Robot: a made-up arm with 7 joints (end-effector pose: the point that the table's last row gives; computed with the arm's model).
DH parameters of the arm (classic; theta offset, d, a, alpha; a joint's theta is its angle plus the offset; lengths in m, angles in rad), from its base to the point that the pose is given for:
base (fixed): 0 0.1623 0.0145 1.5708
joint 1: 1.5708 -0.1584 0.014 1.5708
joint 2: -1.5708 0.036 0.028 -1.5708
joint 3: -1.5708 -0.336 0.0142 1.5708
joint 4: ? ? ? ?
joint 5: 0 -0.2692 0.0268 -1.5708
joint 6: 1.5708 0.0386 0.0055 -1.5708
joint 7: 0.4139 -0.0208 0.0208 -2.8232
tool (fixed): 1.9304 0.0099 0 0
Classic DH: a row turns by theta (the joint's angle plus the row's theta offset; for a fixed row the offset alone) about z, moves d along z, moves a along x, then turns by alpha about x.
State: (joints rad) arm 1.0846 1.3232 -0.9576 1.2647 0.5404 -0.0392 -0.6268
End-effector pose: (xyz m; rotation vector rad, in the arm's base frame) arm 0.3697 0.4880 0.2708 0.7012 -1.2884 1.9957
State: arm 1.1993 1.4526 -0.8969 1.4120 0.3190 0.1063 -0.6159
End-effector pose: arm 0.3114 0.4691 0.3403 0.8529 -1.6085 2.0065
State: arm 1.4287 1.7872 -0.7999 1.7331 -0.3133 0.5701 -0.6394
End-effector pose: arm 0.1614 0.4199 0.4114 -1.1717 1.7340 -1.6290
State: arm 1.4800 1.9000 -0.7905 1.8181 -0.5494 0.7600 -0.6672
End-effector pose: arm 0.1224 0.4088 0.4114 -1.1109 1.4744 -1.3180
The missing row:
joint 4: 0 0.0037 0.0098 -1.5708
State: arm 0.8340 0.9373 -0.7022 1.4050 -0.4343 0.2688 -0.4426
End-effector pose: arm 0.4419 0.3108 0.1647 1.1163 -1.8070 1.4415
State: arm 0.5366 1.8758 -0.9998 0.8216 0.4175 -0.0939 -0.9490
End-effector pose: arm 0.2024 0.6832 0.2932 -1.9434 1.5260 -1.7051
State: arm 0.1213 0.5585 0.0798 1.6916 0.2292 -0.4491 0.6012
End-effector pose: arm 0.3361 0.3522 0.0522 0.0188 -1.1371 0.8036
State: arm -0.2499 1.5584 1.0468 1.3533 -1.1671 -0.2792 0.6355
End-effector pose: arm 0.2994 0.5071 0.3633 2.6250 -1.2970 0.5728
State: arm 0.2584 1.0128 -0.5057 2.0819 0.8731 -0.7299 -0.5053
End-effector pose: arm 0.3096 0.3013 0.1332 -0.7510 -0.6374 1.3164
